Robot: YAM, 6 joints.
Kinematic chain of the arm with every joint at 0, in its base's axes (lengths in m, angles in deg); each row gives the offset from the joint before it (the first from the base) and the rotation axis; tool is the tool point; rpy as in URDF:
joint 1: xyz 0 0 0.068 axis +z
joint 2: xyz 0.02 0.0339 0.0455 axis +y
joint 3: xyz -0.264 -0.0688 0 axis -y
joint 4: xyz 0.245 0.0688 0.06 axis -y
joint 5: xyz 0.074 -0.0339 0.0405 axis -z
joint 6: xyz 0.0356 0 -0.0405 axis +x
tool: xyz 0 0 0 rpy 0 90 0
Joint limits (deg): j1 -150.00..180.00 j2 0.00..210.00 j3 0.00..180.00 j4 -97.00..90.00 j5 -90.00..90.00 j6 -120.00..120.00
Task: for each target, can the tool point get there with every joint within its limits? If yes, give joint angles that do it. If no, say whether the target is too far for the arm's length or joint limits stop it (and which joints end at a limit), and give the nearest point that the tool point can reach.
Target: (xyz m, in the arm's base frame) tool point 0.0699 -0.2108 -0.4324
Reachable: no: joint limits stop it (at a limit: joint 2) | nearest point 0.0710 -0.2140 -0.3796 | short by 0.053 m
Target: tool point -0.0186 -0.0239 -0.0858
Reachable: yes | joints 39.45 186.72 28.66 -10.69 10.78 -89.42
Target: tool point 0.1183 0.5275 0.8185
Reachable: no: too far | nearest point 0.0857 0.3823 0.6170 | short by 0.251 m
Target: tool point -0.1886 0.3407 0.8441
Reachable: no: too far | nearest point -0.1465 0.2646 0.6720 | short by 0.193 m
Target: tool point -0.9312 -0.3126 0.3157
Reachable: no: too far | nearest point -0.5521 -0.2997 0.2439 | short by 0.386 m
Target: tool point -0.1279 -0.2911 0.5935
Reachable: yes | joints 70.01 33.72 132.88 1.73 -35.46 -76.92
